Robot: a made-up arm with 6 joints. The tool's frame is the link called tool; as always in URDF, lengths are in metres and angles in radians. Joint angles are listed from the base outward. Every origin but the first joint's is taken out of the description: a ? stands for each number. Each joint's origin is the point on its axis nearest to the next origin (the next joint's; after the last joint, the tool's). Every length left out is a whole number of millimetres.
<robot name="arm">
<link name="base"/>
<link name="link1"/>
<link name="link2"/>
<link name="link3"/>
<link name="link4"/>
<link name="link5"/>
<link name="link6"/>
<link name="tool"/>
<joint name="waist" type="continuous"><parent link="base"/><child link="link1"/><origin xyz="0 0 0.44" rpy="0 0 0"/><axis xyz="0 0 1"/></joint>
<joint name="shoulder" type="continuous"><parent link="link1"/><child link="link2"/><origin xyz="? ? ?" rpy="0 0 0"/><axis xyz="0 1 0"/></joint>
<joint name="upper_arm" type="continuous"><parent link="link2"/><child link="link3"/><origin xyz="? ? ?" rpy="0 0 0"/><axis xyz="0 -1 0"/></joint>
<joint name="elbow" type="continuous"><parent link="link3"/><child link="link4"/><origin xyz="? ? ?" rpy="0 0 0"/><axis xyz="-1 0 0"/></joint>
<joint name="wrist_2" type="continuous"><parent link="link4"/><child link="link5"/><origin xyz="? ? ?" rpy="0 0 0"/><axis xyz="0 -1 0"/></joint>
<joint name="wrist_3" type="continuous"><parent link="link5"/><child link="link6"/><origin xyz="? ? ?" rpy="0 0 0"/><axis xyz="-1 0 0"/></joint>
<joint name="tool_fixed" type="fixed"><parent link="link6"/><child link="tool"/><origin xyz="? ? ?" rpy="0 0 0"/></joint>
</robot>
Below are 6 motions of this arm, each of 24 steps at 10 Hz.
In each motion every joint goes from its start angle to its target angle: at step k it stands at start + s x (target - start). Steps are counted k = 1, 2, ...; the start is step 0. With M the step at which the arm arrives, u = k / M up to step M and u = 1 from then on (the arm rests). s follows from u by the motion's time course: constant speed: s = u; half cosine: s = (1 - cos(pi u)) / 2; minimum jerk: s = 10 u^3 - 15 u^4 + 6 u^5.
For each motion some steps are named. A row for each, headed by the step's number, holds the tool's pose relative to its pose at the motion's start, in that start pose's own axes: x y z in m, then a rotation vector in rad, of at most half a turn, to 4 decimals.
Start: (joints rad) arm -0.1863 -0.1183 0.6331 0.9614 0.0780 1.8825
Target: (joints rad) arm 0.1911 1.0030 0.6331 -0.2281 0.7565 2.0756
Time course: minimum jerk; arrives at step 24
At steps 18, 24:
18: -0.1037 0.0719 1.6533 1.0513 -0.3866 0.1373
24: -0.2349 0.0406 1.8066 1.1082 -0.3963 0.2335

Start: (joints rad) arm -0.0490 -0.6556 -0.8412 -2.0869 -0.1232 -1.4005
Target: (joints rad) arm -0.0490 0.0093 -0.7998 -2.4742 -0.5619 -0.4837
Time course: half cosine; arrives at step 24
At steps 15, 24:
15: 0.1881 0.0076 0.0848 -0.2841 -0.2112 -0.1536
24: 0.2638 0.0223 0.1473 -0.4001 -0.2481 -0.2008

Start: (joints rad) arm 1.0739 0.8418 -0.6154 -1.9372 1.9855 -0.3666
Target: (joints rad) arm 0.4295 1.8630 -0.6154 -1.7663 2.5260 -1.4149
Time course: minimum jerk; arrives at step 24
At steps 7, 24:
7: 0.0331 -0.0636 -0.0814 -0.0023 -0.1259 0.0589
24: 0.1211 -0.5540 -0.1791 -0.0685 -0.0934 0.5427

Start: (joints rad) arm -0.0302 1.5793 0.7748 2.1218 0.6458 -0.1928
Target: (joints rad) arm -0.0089 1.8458 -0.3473 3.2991 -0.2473 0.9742
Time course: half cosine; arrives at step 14
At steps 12, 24:
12: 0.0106 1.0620 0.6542 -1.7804 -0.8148 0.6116
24: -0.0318 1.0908 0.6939 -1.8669 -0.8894 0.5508

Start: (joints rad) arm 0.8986 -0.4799 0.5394 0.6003 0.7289 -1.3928
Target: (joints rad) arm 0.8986 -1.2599 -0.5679 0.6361 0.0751 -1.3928
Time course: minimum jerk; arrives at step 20
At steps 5, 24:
5: -0.0396 0.0414 0.0107 0.0094 0.0338 -0.0911
24: -0.5782 0.3483 -0.0357 0.0429 0.3542 -0.8695

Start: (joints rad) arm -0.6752 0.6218 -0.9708 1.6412 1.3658 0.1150
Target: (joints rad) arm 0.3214 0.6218 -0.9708 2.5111 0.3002 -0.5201
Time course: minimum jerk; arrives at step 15
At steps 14, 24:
14: 0.5992 0.4287 0.1658 -0.7932 0.9625 1.1880
24: 0.5996 0.4306 0.1661 -0.7978 0.9635 1.1886

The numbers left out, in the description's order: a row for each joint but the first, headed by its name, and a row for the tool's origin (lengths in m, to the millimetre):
shoulder: 0 0 0
upper_arm: 0 0 0.864
elbow: 0.817 0 0
wrist_2: 0 -0.197 0
wrist_3: 0 0 0
tool: 0 0 0

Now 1 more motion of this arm.
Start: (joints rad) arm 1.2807 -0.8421 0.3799 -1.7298 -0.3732 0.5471
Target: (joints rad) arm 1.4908 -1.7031 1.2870 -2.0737 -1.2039 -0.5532
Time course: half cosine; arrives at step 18
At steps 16, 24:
16: -1.3969 1.0930 0.1621 -0.1478 0.9549 1.5238
24: -1.4621 1.0923 0.1479 -0.1949 0.9911 1.5326

